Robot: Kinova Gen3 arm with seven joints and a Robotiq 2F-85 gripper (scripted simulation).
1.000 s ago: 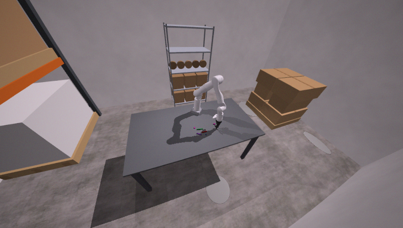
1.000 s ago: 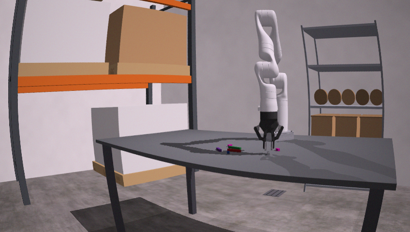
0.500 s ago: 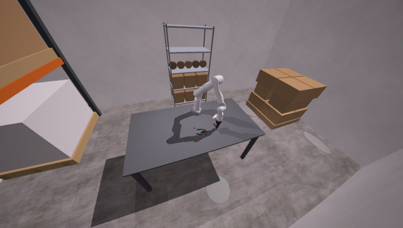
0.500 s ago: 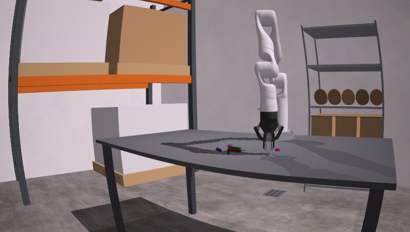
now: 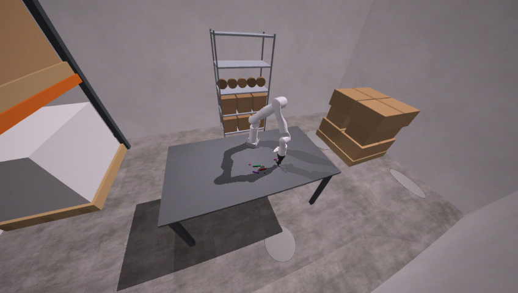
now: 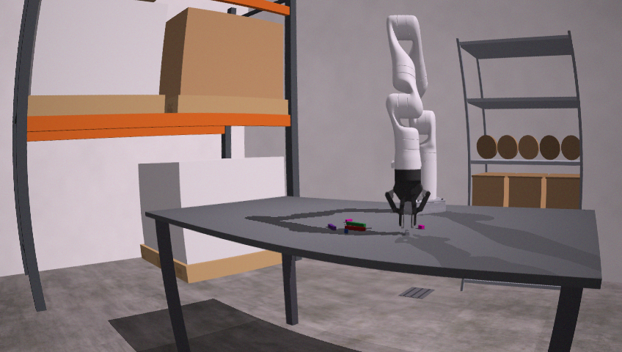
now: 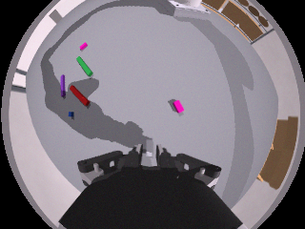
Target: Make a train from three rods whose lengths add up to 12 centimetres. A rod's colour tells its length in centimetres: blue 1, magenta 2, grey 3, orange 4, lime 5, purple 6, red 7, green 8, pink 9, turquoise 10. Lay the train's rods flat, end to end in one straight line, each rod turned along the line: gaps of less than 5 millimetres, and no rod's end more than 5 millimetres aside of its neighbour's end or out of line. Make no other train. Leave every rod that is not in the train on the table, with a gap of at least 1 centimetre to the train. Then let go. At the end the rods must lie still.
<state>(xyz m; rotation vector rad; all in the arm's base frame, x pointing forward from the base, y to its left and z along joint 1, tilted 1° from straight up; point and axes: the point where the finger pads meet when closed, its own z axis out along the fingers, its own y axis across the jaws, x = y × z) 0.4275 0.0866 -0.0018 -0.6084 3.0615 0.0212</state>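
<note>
My hand is 30 mm above the grey rod. Round my hand: red rod: 20 mm behind, 180 mm to the right, 30 mm below; green rod: 90 mm behind, 210 mm to the right, 30 mm below; blue rod: 20 mm ahead, 180 mm to the right, 30 mm below.
</note>
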